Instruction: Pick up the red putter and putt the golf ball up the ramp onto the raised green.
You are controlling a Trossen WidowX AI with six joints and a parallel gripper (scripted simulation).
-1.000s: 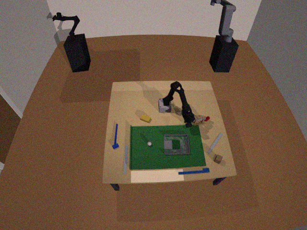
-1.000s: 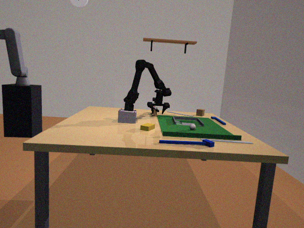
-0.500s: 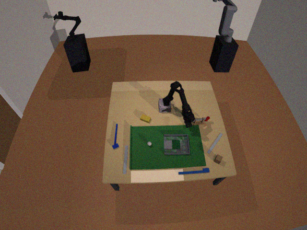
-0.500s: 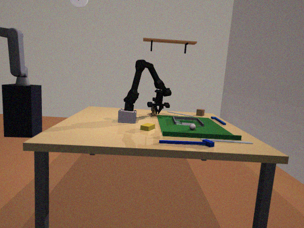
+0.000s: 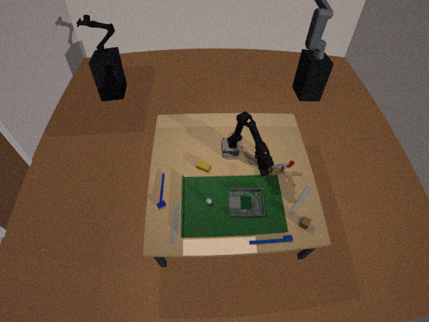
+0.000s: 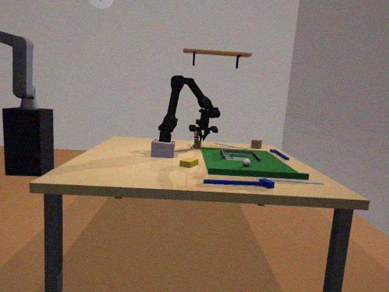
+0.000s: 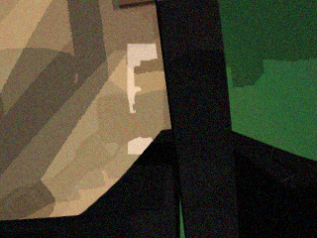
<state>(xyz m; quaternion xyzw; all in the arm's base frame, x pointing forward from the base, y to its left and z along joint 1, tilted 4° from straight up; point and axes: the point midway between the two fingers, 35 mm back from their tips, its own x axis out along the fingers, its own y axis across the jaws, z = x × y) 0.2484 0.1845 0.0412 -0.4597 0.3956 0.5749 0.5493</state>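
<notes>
The yellow block is 110 mm behind my gripper tip, 430 mm to the right of it and 50 mm below it. From my gripper tip the other things lie so: small wooden stand: 10 mm behind, 130 mm to the left, 30 mm below; then white golf ball: 200 mm ahead, 420 mm to the right, 40 mm below; then brown cube: 450 mm ahead, 240 mm to the left, 40 mm below.
</notes>
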